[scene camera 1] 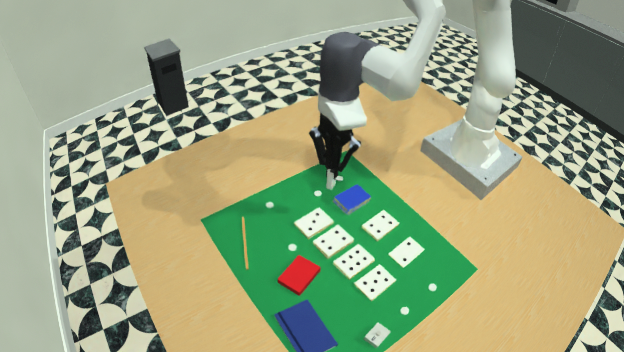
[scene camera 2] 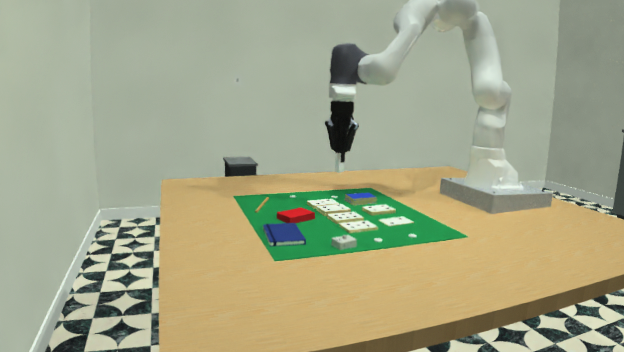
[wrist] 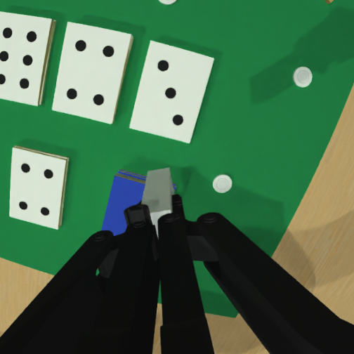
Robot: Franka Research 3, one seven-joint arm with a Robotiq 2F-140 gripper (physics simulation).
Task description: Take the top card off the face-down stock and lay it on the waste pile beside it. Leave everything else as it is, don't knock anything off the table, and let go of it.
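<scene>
The face-down stock [scene camera 1: 352,198] [scene camera 2: 361,196] [wrist: 119,205] is a blue-topped stack near the back corner of the green mat. The pile nearest it, a face-up four-dot one [scene camera 1: 380,224] [scene camera 2: 379,209] [wrist: 37,187], looks like the waste pile; a gap of mat lies between them. My gripper [scene camera 1: 330,181] [scene camera 2: 340,162] [wrist: 161,186] is shut and empty, pointing down above the mat's back corner. In the wrist view its pale tip overlaps the stock's edge, and the fingers hide part of the stock. In scene camera 2 the tip stands well above the stock.
A row of face-up cards runs from a three-dot card [scene camera 1: 310,226] [wrist: 192,90] to a five-dot one [scene camera 1: 367,283]. A two-dot card [scene camera 1: 406,252], red box [scene camera 1: 299,274], blue notebook [scene camera 1: 306,327], stick [scene camera 1: 245,242], small grey box [scene camera 1: 377,334] and several white discs also lie there.
</scene>
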